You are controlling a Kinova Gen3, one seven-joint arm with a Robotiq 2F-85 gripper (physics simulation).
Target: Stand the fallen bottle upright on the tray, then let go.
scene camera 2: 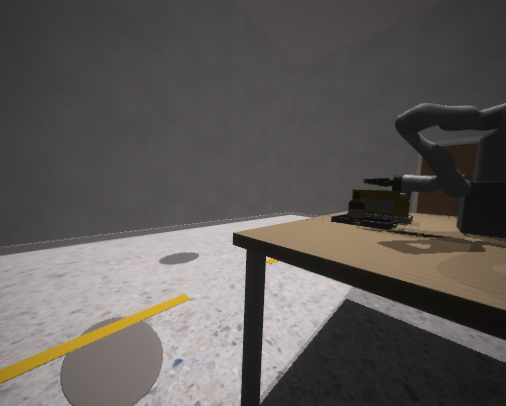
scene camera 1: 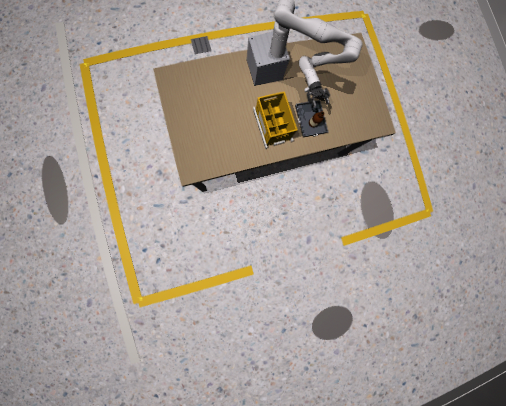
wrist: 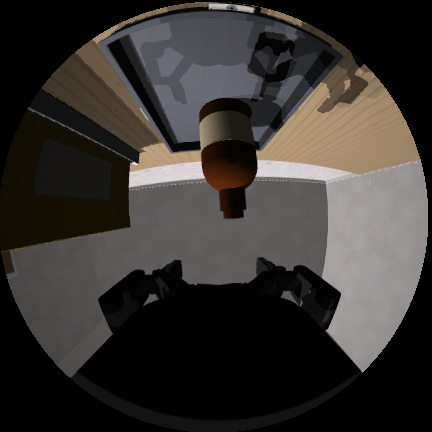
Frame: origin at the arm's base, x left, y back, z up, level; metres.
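Where they show: gripper, fingertip midpoint: (scene camera 2: 366, 181) (scene camera 1: 321, 105) (wrist: 218, 267); arm's base, origin of the base link: (scene camera 2: 490, 184) (scene camera 1: 277, 51).
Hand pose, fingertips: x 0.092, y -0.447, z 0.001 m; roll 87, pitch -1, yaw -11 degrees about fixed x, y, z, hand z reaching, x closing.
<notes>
Things, the pixels of their top centre, and the offset from my fingertips. Level surfaces: height alone.
- brown bottle, middle of its top: (wrist: 232, 217) (scene camera 2: 357, 191) (scene camera 1: 322, 113) dx +0.014, dy -0.034, dz -0.053 m
- dark tray, middle of its top: (wrist: 221, 109) (scene camera 2: 363, 218) (scene camera 1: 312, 117) dx +0.014, dy +0.002, dz -0.189 m
- yellow crate, middle of its top: (wrist: 58, 234) (scene camera 1: 277, 113) (scene camera 2: 381, 190) dx -0.276, dy +0.077, dz -0.039 m
- wooden table, its level: dz -0.214 m
The brown bottle (scene camera 1: 316, 119) (scene camera 2: 356, 206) (wrist: 227, 150) with a cream label stands upright on the dark tray (scene camera 1: 304, 120) (scene camera 2: 375, 221) (wrist: 200, 85), its neck up. The wrist view shows this upside down, with the tray at the top and the neck pointing down. My gripper (scene camera 1: 321, 106) (scene camera 2: 366, 181) (wrist: 218, 267) is open, with nothing between its fingers. It is level, above the height of the bottle's top and a little back towards the arm's base, apart from the bottle.
A yellow crate (scene camera 1: 281, 137) (scene camera 2: 404, 202) (wrist: 120, 200) with compartments stands close beside the tray, on the left in scene camera 1. The arm's grey base block (scene camera 1: 270, 67) (scene camera 2: 482, 210) stands at the back of the wooden table (scene camera 1: 210, 120) (scene camera 2: 320, 240).
</notes>
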